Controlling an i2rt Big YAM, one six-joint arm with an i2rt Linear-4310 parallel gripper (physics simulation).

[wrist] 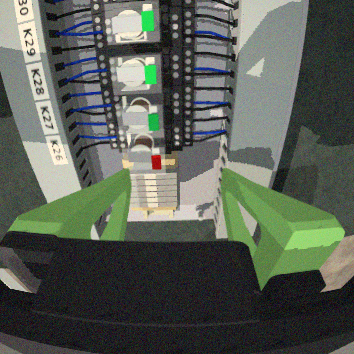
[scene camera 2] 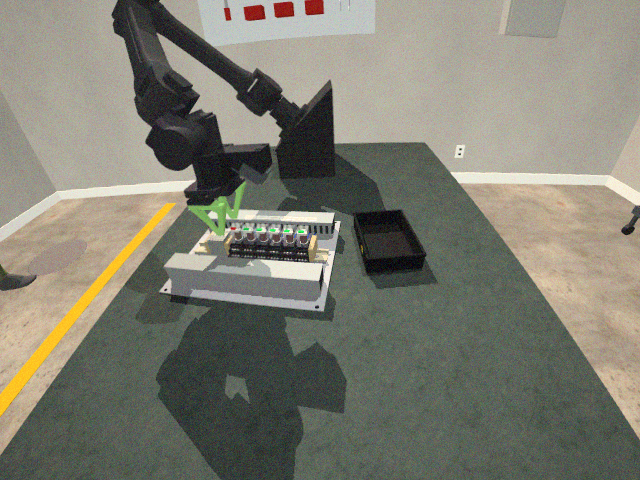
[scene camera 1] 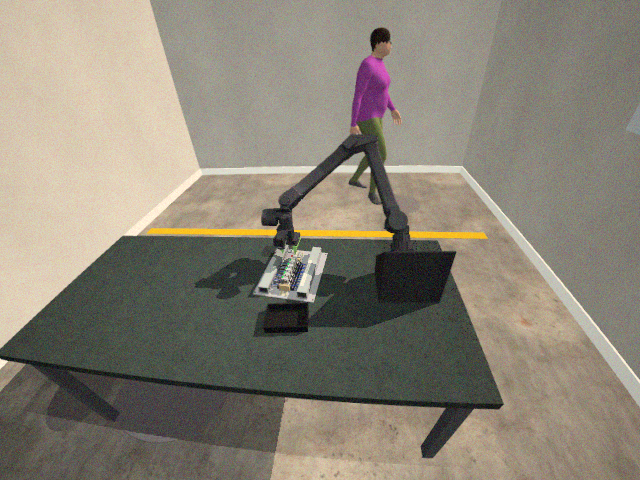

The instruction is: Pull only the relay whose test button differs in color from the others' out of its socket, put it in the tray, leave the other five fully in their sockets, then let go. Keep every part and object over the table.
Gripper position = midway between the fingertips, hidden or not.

I see my gripper (scene camera 2: 227,226) and a grey panel (scene camera 2: 281,300).
My gripper also shows in the wrist view (wrist: 175,176). The grey panel is seen too in the wrist view (wrist: 197,164) and in scene camera 1 (scene camera 1: 274,292).
